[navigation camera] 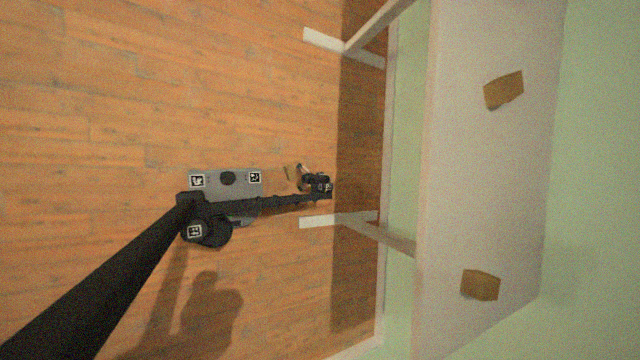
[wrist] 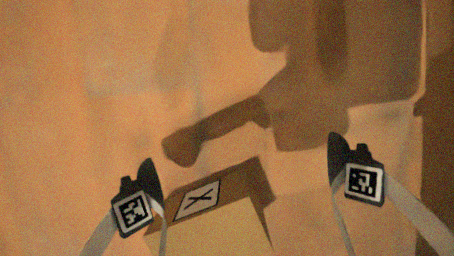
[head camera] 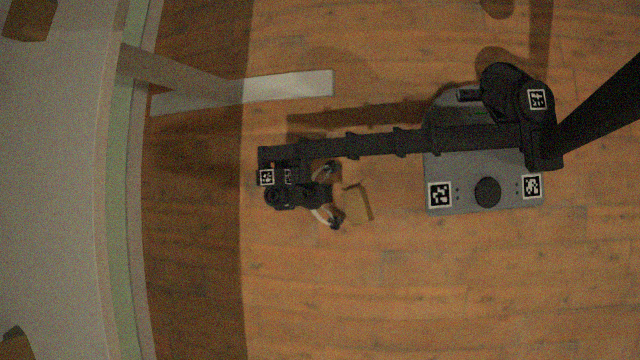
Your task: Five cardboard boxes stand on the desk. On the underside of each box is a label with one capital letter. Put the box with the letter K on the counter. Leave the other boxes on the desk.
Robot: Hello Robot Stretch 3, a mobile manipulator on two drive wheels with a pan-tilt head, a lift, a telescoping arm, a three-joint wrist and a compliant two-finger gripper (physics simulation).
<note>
In view: the gripper [head camera: 336, 195] and a white desk [navigation camera: 484, 177].
The gripper is seen too in the wrist view [wrist: 241, 163]. The white desk shows as well in the head camera view [head camera: 63, 86].
</note>
